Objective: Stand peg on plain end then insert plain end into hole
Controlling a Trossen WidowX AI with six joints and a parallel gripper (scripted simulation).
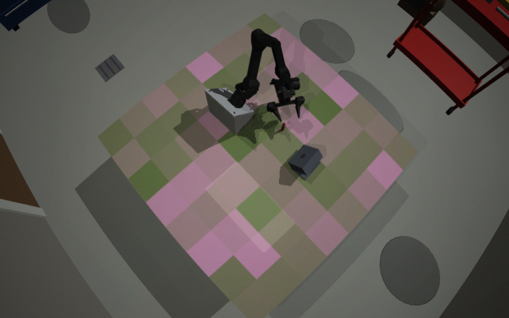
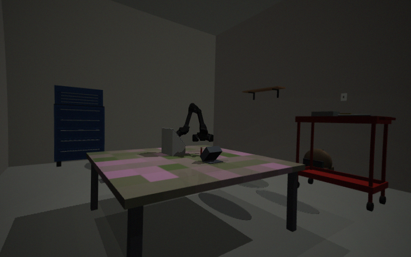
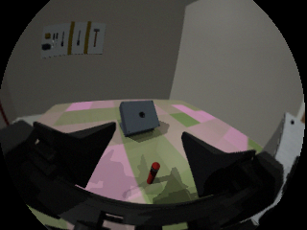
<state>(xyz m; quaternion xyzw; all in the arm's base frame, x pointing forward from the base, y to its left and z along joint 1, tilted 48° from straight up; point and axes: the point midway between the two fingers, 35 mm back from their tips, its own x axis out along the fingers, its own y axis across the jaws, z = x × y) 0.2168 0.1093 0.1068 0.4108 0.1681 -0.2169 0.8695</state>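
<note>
Right now the red peg is 2 cm behind my gripper tip, 1 cm to the right of it and 9 cm below it. From my gripper tip the other things lie so: dark sloped panel 18 cm ahead, 7 cm to the right, 8 cm below.
</note>
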